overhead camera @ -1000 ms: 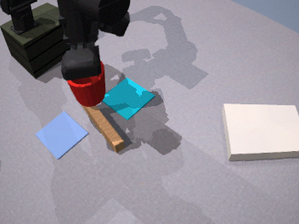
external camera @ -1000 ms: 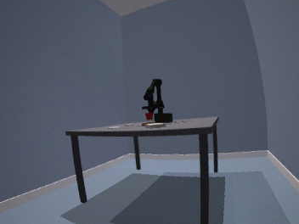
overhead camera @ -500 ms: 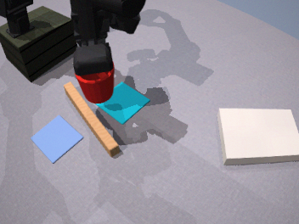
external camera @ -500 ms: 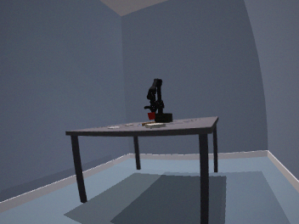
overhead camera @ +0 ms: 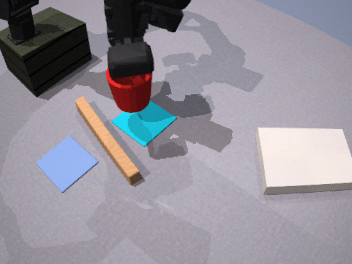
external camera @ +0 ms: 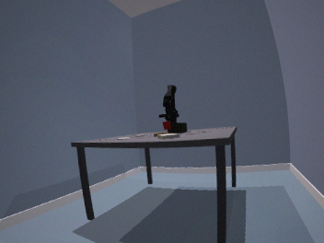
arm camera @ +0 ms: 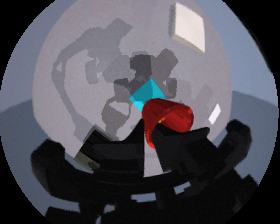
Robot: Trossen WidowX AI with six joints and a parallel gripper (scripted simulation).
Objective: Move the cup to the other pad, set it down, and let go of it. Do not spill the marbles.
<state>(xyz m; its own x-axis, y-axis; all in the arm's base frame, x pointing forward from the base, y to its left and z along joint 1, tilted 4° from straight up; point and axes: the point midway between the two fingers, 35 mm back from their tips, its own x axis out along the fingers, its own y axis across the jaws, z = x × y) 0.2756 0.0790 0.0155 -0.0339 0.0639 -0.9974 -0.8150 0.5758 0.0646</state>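
The cyan pad is 3 cm ahead of my gripper tip and 10 cm below it. Round my gripper tip: wooden bar 2 cm ahead, 9 cm to the right, 9 cm below; then red cup 2 cm ahead, 2 cm to the right; then pale blue pad 17 cm to the right, 10 cm below.
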